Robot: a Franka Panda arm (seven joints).
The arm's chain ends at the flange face. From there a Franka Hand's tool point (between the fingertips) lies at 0.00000 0.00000 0.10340 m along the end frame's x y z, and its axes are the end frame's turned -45 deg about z.
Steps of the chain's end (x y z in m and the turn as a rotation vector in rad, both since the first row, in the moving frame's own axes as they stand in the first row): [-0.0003, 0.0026, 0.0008, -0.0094, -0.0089, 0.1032]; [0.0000, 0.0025, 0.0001, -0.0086, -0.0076, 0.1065]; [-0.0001, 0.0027, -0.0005, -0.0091, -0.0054, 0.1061]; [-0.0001, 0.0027, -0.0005, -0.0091, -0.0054, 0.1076]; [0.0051, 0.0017, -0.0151, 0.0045, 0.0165, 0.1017]
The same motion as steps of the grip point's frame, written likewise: [-0.0034, 0.0016, 0.0008, -0.0004, -0.0129, 0.1032]; [-0.0030, 0.0018, 0.0001, -0.0007, -0.0115, 0.1065]; [-0.0031, 0.0021, -0.0005, -0.0026, -0.0103, 0.1061]; [-0.0031, 0.0021, -0.0005, -0.0026, -0.0103, 0.1076]; [0.0039, 0.0058, -0.0151, -0.0085, 0.0148, 0.1017]
